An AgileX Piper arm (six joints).
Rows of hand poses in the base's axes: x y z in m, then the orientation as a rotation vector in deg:
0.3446 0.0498 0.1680 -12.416 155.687 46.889
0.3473 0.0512 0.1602 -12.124 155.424 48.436
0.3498 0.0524 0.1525 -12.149 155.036 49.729
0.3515 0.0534 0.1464 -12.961 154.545 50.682
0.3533 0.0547 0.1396 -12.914 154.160 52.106
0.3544 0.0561 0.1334 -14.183 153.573 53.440
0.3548 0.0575 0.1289 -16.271 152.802 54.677
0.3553 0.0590 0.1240 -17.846 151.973 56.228
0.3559 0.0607 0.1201 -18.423 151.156 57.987
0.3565 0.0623 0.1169 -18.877 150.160 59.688
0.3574 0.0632 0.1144 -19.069 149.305 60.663
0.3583 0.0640 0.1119 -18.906 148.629 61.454
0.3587 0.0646 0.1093 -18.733 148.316 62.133
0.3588 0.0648 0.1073 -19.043 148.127 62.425
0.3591 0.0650 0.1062 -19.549 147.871 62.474
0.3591 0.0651 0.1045 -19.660 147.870 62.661
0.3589 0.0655 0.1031 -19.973 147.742 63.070
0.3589 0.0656 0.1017 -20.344 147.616 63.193
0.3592 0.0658 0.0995 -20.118 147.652 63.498
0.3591 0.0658 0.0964 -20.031 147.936 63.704
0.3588 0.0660 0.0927 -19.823 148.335 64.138
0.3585 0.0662 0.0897 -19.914 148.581 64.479
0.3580 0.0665 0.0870 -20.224 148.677 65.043
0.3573 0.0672 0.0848 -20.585 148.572 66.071
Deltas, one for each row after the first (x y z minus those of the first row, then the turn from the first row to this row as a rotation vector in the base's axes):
0.0027 0.0014 -0.0078 1.084 0.265 0.027
0.0052 0.0026 -0.0155 2.005 0.307 0.201
0.0069 0.0036 -0.0216 2.652 0.052 0.829
0.0087 0.0049 -0.0284 3.661 0.165 0.984
0.0098 0.0063 -0.0346 4.524 -0.090 1.980
0.0102 0.0077 -0.0391 5.287 -0.619 3.489
0.0107 0.0092 -0.0440 6.318 -1.006 4.707
0.0113 0.0109 -0.0479 7.587 -1.180 5.292
0.0119 0.0125 -0.0511 8.888 -1.504 5.761
0.0128 0.0134 -0.0536 9.728 -1.928 5.941
0.0137 0.0142 -0.0561 10.444 -2.220 5.873
0.0141 0.0148 -0.0587 10.980 -2.223 5.835
0.0142 0.0150 -0.0607 11.183 -2.311 6.075
0.0145 0.0152 -0.0618 11.234 -2.570 6.394
0.0145 0.0153 -0.0635 11.337 -2.509 6.506
0.0143 0.0157 -0.0649 11.592 -2.493 6.781
0.0143 0.0158 -0.0663 11.664 -2.592 7.042
0.0146 0.0160 -0.0685 11.867 -2.420 6.950
0.0145 0.0160 -0.0716 11.914 -2.078 6.972
0.0142 0.0162 -0.0753 12.079 -1.533 6.973
0.0139 0.0164 -0.0783 12.199 -1.188 7.139
0.0134 0.0167 -0.0810 12.476 -0.908 7.474
0.0127 0.0174 -0.0832 13.090 -0.623 7.904

